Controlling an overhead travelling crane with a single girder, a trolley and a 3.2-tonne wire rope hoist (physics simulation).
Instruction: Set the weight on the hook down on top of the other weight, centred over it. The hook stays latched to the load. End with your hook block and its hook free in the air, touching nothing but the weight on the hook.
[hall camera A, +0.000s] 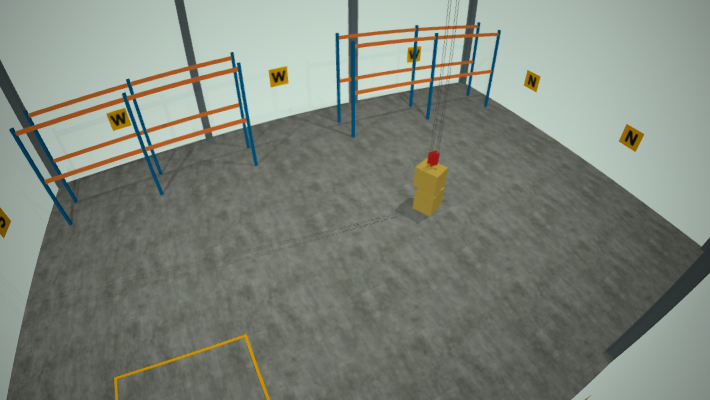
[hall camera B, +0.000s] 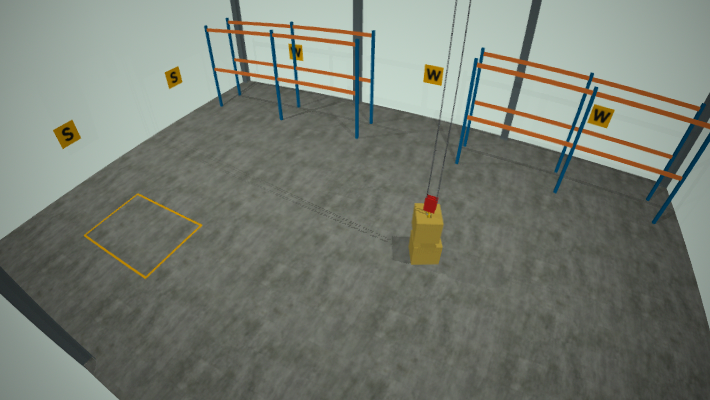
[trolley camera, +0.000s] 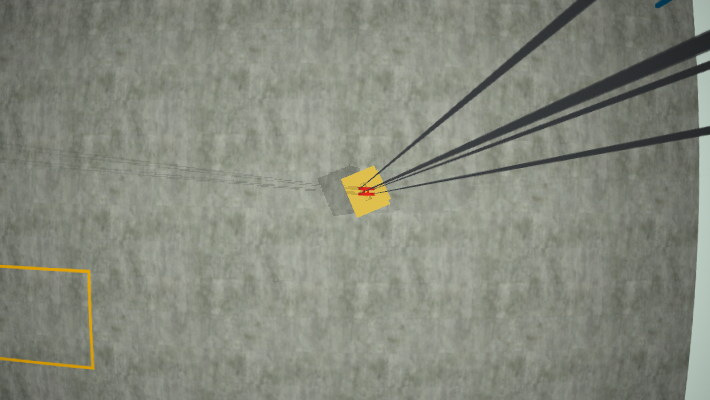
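The upper yellow weight hangs upright on the hook under the red hook block. My hook is latched to it, and the block is above its top face. The other yellow weight stands on the floor directly below. The two overlap almost fully, with small steps at their edges. In the trolley camera the upper weight hides nearly all of the lower one. I cannot tell whether the two weights touch or a thin gap parts them.
A blue and orange rack and another rack stand along the W wall. A yellow outlined square is marked on the floor, away from the weights. The ropes run up from the block.
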